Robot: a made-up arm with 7 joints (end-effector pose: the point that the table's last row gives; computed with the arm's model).
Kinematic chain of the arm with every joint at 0, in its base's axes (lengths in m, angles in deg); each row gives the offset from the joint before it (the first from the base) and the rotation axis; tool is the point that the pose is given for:
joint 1: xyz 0 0.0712 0 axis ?
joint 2: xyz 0 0.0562 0 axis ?
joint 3: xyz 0 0 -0.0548 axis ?
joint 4: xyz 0 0 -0.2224 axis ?
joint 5: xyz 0 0 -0.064 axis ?
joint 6: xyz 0 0 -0.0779 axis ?
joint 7: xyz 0 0 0 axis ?
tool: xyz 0 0 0
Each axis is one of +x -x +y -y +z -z.
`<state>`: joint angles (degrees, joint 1 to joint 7).
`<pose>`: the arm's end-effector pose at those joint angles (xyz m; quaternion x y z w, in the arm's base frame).
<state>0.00 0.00 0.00 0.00 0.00 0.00 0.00</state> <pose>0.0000 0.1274 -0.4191 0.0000 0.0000 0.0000 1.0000</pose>
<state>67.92 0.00 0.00 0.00 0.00 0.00 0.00</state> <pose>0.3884 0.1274 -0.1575 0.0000 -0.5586 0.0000 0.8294</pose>
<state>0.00 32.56 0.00 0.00 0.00 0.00 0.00</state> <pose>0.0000 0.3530 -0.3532 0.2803 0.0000 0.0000 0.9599</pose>
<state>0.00 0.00 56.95 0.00 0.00 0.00 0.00</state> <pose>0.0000 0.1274 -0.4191 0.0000 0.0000 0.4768 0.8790</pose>
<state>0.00 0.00 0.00 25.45 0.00 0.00 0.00</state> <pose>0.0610 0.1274 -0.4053 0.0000 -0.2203 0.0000 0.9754</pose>
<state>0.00 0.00 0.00 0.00 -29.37 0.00 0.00</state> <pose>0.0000 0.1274 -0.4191 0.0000 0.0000 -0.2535 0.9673</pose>
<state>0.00 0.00 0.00 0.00 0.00 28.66 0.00</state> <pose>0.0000 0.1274 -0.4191 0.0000 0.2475 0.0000 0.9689</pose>
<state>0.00 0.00 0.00 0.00 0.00 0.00 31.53</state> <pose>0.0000 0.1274 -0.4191 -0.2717 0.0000 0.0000 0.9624</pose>
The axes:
joint 1: -y
joint 2: +x
joint 3: +z
joint 4: -y
joint 5: +z
joint 6: +y
joint 7: -x

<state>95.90 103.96 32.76 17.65 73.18 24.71 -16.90</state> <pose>-0.1252 0.5220 0.0234 0.1183 0.7235 -0.6771 0.0647</pose>
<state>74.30 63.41 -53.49 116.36 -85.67 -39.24 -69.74</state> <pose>0.2007 0.2732 0.0222 -0.2446 0.6299 0.4392 0.5920</pose>
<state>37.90 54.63 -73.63 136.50 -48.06 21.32 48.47</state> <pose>0.1306 0.2153 -0.1230 0.1731 -0.3545 -0.8841 0.2506</pose>
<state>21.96 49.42 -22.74 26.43 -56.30 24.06 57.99</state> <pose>0.1593 0.4186 -0.2393 0.2080 0.2842 -0.3639 0.8623</pose>
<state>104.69 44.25 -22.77 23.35 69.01 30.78 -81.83</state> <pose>0.2839 0.3961 0.1280 0.2035 -0.3709 0.7240 0.5448</pose>
